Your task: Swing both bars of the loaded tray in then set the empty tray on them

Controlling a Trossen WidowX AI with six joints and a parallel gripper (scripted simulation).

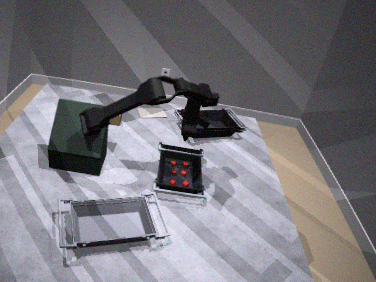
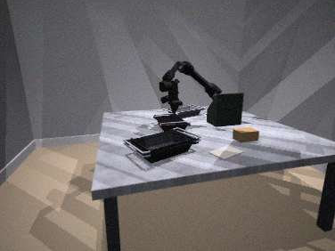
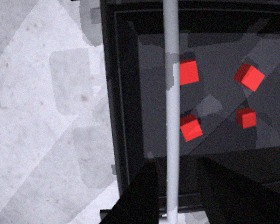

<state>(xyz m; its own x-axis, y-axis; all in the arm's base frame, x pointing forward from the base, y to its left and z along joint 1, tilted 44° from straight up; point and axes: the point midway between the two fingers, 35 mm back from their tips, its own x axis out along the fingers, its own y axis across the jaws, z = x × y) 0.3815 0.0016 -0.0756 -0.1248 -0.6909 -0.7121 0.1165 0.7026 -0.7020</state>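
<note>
Now: the loaded tray 400 mm to the right of my gripper tip, 280 mm behind it and 80 mm below it. From my gripper tip the other things lie so: brown block 340 mm behind, 300 mm to the left, 90 mm below; flat white card 410 mm to the left, 120 mm below, 110 mm behind.
</note>
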